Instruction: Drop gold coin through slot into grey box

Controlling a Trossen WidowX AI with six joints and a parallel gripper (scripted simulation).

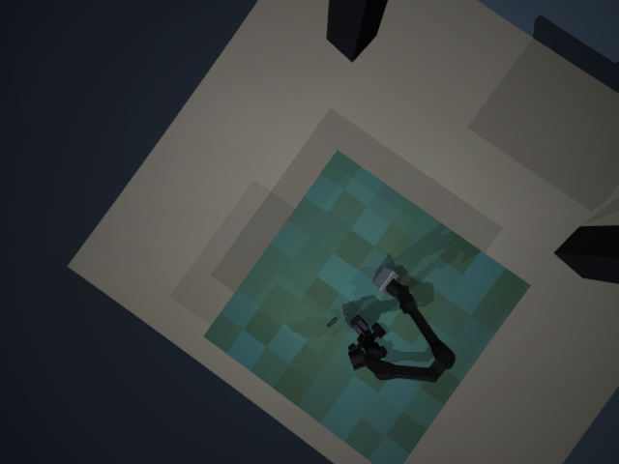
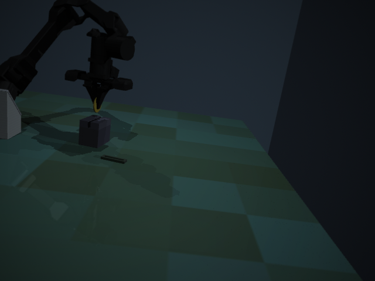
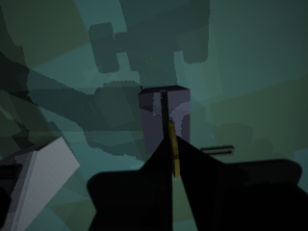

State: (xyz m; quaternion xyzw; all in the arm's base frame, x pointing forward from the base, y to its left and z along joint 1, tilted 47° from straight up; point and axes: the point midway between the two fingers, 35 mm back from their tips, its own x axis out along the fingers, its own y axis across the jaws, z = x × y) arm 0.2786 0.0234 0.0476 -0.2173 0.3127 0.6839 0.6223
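My gripper tip is now 10 mm below the gold coin.
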